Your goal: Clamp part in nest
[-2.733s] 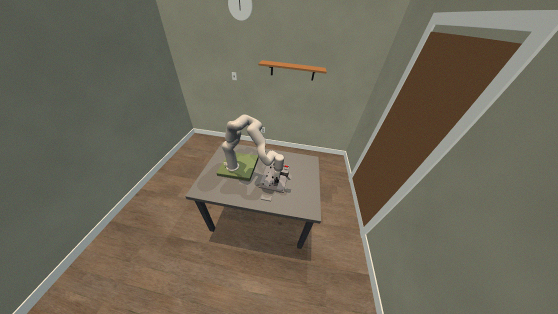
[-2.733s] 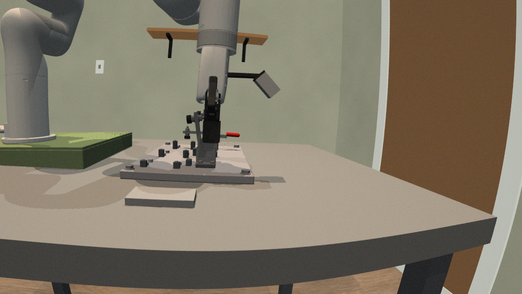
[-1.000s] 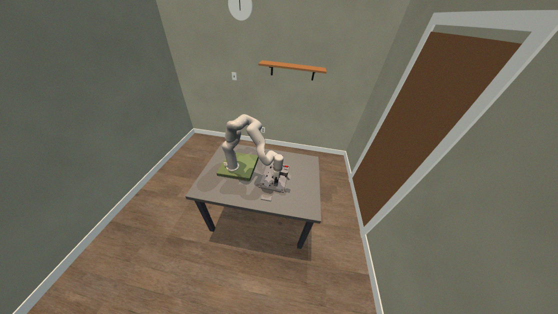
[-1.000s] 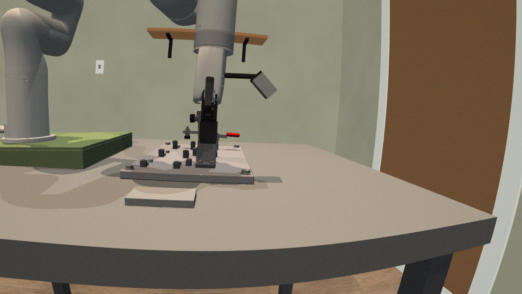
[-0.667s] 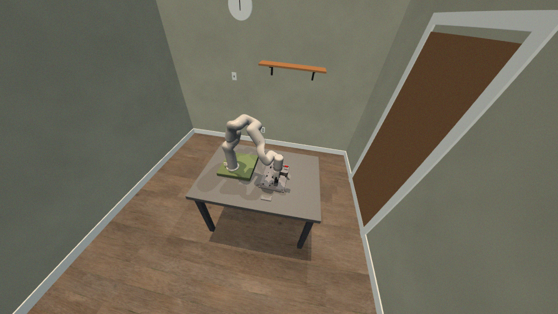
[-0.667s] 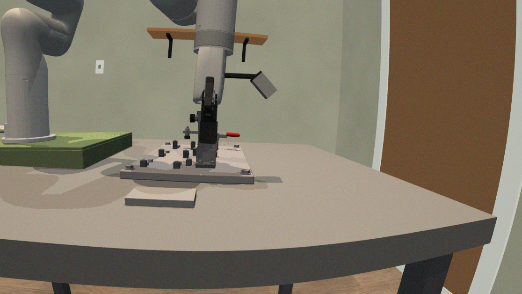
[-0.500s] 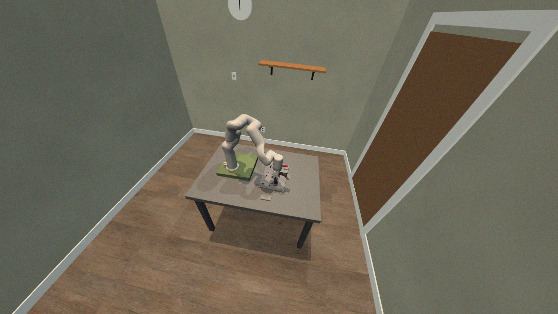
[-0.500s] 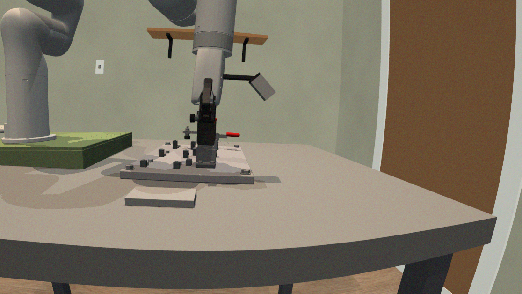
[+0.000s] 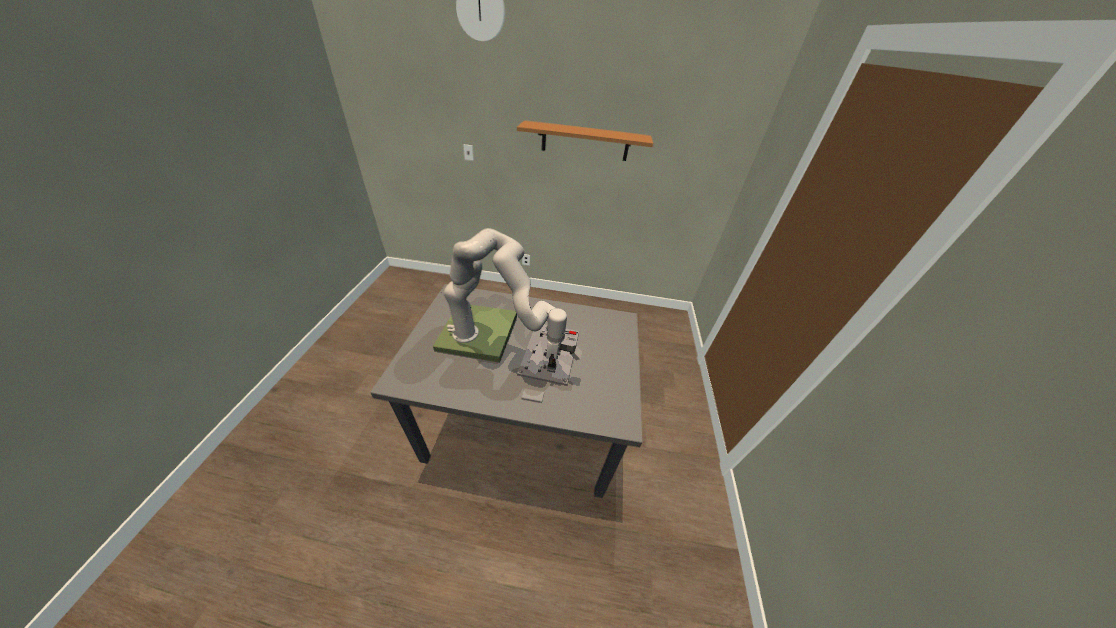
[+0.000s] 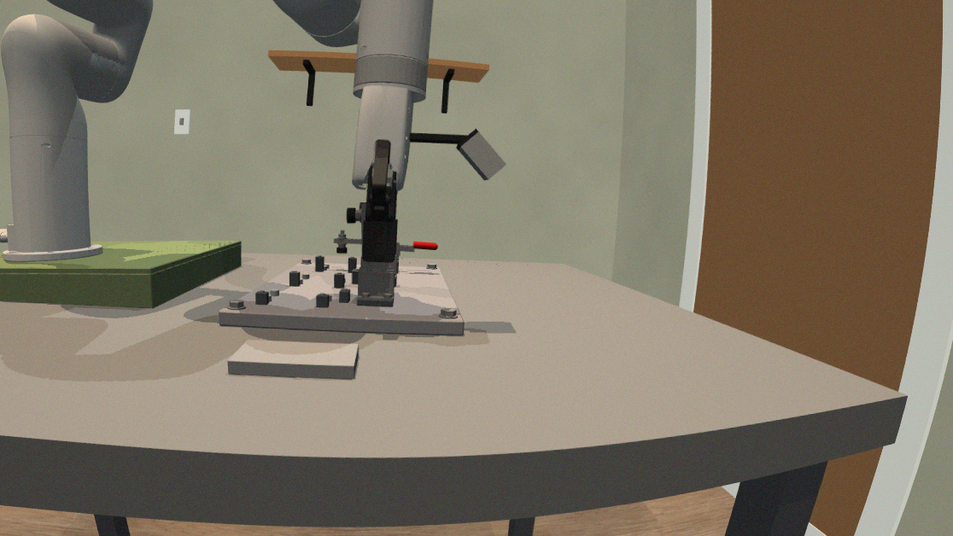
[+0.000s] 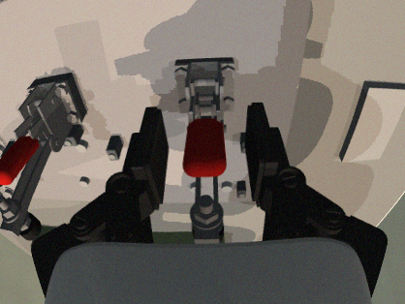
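My gripper is now 70 mm past the flat grey part, 150 mm to the left of it and 80 mm above it. Round my hand: fixture plate (20 mm behind, 110 mm to the left, 70 mm below).
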